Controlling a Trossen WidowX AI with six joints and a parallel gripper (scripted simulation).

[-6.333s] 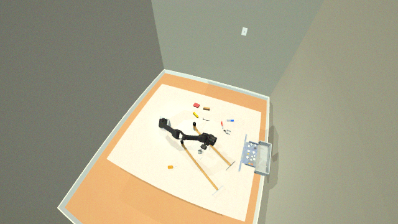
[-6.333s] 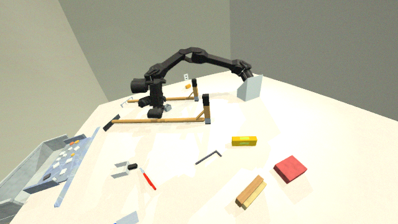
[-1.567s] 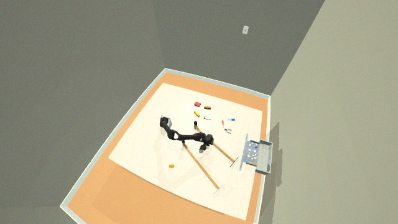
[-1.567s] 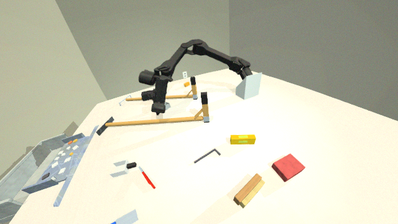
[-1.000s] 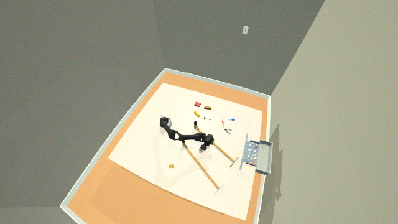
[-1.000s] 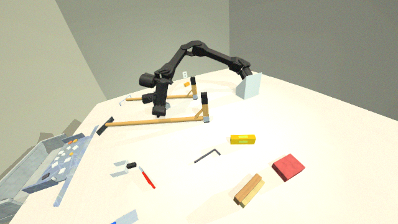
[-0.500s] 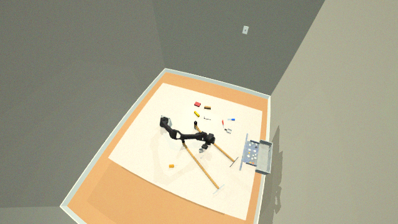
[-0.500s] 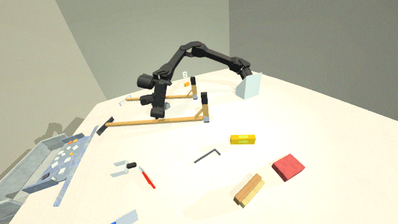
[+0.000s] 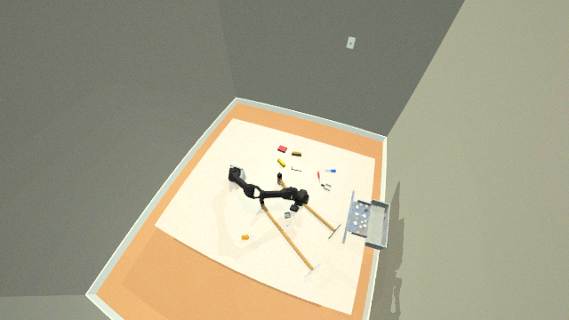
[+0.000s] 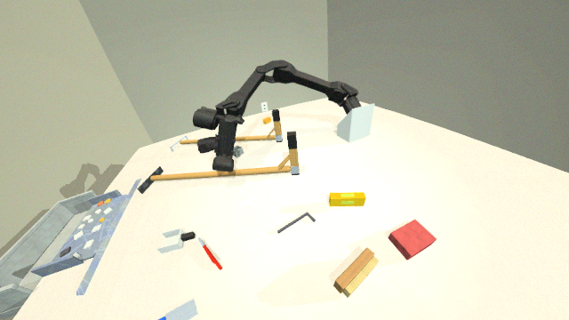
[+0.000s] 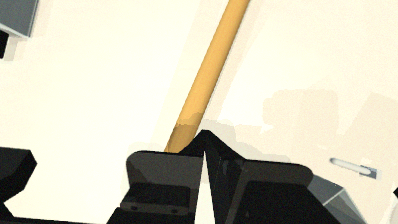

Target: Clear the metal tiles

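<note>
The long scraper is 60 mm above my gripper tip, 20 mm ahead of it and 10 mm to the left of it. From my gripper tip the other things lie so: hex key (300 mm to the left, 170 mm behind); red-handled tool (290 mm to the left, 60 mm ahead, 10 mm above); small grey box (110 mm to the right, 80 mm behind).
</note>
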